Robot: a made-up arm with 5 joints.
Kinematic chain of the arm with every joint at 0, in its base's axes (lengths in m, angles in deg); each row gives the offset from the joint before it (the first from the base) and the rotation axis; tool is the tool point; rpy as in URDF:
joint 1: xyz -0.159 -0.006 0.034 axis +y
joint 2: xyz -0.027 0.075 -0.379 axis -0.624 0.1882 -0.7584
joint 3: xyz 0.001 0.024 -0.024 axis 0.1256 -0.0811 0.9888
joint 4: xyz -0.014 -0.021 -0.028 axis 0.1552 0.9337 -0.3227
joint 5: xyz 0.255 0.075 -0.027 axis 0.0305 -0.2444 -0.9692
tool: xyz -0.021 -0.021 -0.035 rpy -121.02 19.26 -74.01
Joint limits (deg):
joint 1: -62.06..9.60
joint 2: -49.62..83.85
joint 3: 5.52..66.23
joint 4: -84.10..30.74
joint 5: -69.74..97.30
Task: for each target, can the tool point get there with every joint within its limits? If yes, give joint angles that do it. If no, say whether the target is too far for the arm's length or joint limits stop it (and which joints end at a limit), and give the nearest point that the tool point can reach.
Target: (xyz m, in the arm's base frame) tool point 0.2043 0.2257 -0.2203
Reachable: yes | joints -39.57 66.78 58.36 -63.36 25.03
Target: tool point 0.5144 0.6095 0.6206
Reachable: no: too far | nearest point 0.2845 0.2339 0.0076 | short by 0.755 m
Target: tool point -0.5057 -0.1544 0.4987
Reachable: no: joint limits stop it (at a limit: joint 1, joint 2, joint 4, joint 5) | nearest point -0.3502 0.0476 -0.1331 | short by 0.681 m
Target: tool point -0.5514 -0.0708 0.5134
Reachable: no: joint limits stop it (at a limit: joint 1, joint 2, joint 4, joint 5) | nearest point -0.3436 0.0598 -0.1280 | short by 0.687 m
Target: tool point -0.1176 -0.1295 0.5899
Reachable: no: joint limits stop it (at a limit: joint 1, joint 2, joint 3, joint 5) | nearest point 0.2741 -0.0173 0.0260 | short by 0.696 m
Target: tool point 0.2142 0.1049 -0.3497
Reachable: yes | joints -22.90 67.90 51.43 -29.35 -49.33
